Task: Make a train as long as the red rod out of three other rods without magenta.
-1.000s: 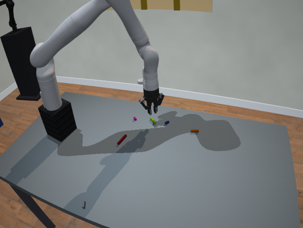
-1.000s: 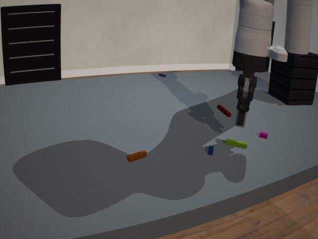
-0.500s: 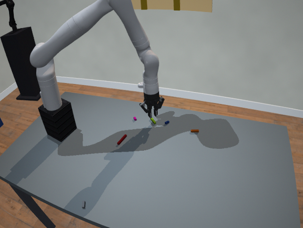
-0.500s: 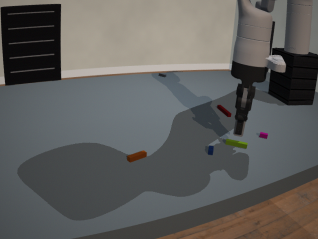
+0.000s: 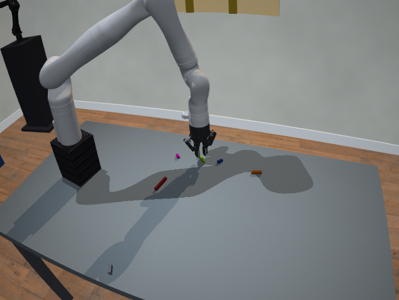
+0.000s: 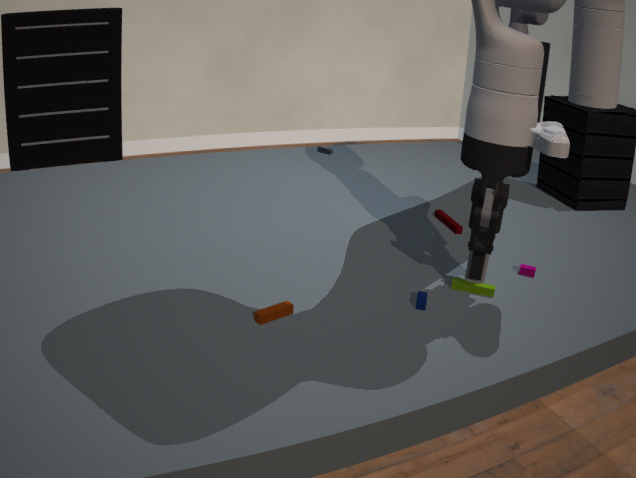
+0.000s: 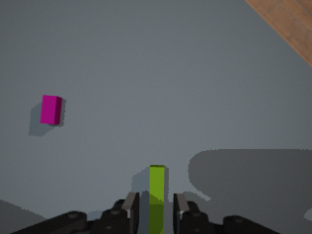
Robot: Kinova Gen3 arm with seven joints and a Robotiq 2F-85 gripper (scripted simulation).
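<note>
The lime rod lies 30 mm below my hand. The rest, counted from my hand: magenta rod (100 mm behind, 30 mm below); then red rod (120 mm behind, 160 mm to the right, 30 mm below); then orange rod (220 mm ahead, 60 mm to the right, 30 mm below).
</note>
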